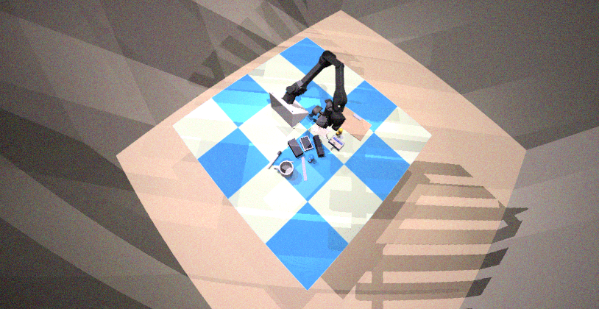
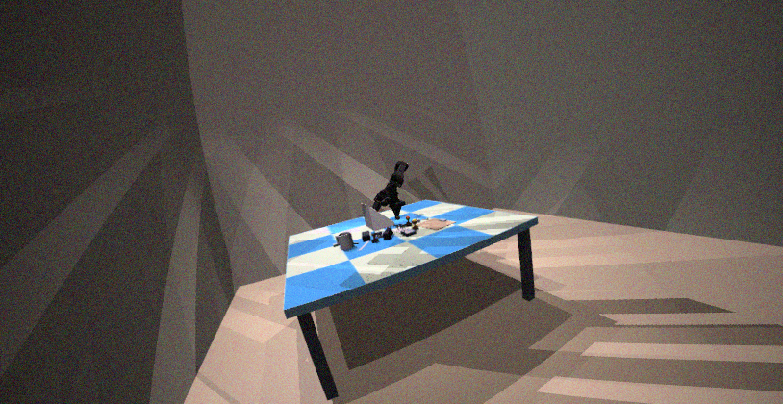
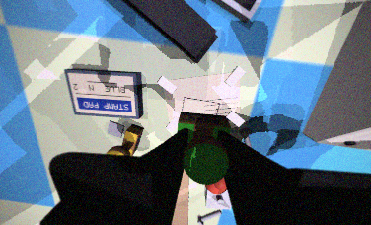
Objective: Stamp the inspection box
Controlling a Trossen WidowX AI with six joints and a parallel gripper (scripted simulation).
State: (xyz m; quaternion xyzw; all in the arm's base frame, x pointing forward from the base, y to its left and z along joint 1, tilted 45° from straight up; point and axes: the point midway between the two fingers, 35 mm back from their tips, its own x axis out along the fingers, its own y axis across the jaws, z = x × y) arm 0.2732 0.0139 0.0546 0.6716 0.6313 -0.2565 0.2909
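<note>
My gripper tip is 9 cm above the pale card. The rest, counted from my gripper tip: green-knobbed pass stamp: right at my gripper tip; then reddish stamp: 3 cm behind, 8 cm to the left, 7 cm below; then dark flat device: 5 cm ahead, 11 cm to the right, 8 cm below.
</note>
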